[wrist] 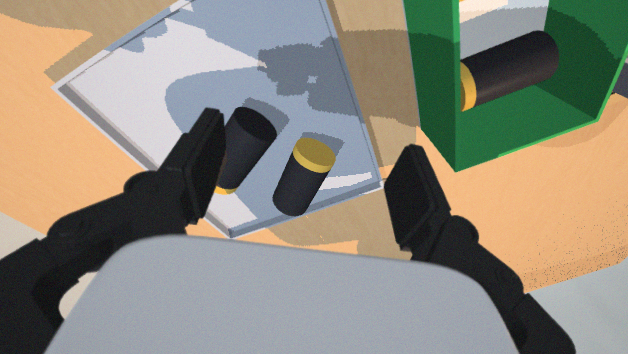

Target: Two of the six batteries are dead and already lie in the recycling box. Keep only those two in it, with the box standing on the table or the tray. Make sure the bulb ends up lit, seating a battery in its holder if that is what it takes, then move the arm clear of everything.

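Frame: origin at the arm's base, x up, y ahead, z left, level; millimetres.
Where they show: gripper, fingertip midpoint: (313, 150).
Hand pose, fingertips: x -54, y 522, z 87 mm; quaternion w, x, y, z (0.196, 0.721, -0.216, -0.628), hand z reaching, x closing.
Things, the pixels of their top centre, and the offset from my fingertips. Level surfaces: height alone.
- grey-blue tray, top centre: (249, 147) dx -66, dy -21, dz +57 mm
- green recycling box, top centre: (552, 34) dx -18, dy -2, dz -129 mm
- dark battery, top centre: (511, 82) dx -40, dy -38, dz -128 mm
- orange table top, surface height: dx -78 mm
My gripper (313, 150) is open and empty, above the near end of the tray. Two dark batteries lie in the grey-blue tray (200, 45). One battery (246, 150) is partly behind the left finger, its yellow end toward the near side. The other battery (304, 177) lies between the fingers in view, lower down, with its yellow end pointing away. The green recycling box (520, 127) is at the upper right, cut off by the frame. A dark battery (515, 65) with a yellow end shows inside it, partly hidden by the box wall. The bulb and the holder do not show.
The tray and the green box stand on an orange table top (565, 190), with a strip of table between them. The tray has a low raised rim. The box wall rises to the right of my right finger. The table's edge shows at the lower right.
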